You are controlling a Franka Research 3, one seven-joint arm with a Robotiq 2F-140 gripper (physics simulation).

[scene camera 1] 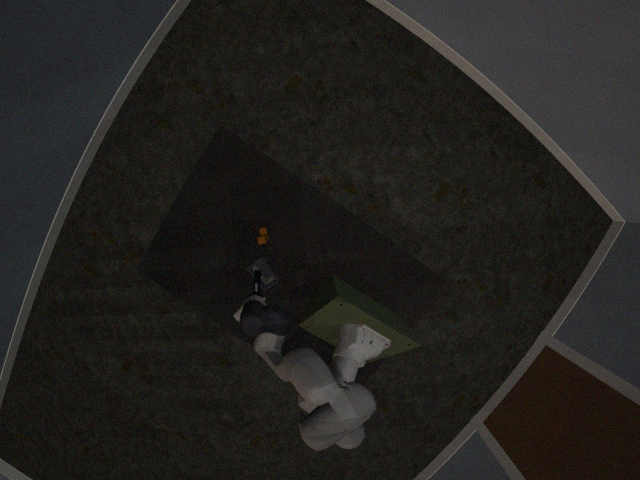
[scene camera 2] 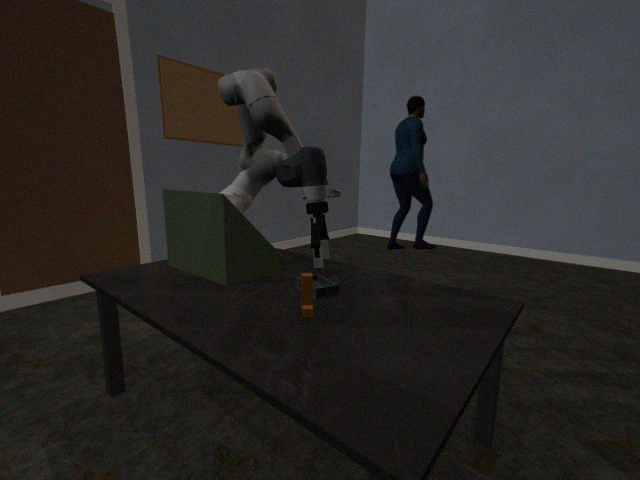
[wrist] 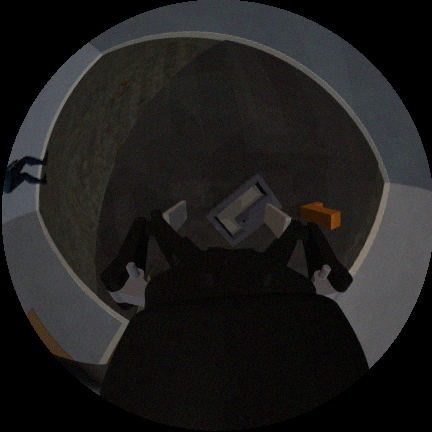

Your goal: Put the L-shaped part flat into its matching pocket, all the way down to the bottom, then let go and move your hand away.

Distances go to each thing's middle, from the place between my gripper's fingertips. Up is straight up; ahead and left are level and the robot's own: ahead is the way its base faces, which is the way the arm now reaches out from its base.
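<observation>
There is an orange L-shaped part [wrist: 329, 218] that lies 8 cm ahead of my hand, 22 cm to the right of it and 3 cm below it. The grey pocket block [wrist: 241, 212] is 1 cm ahead of my hand and 4 cm to the right of it, and it is 7 cm below my hand.
</observation>
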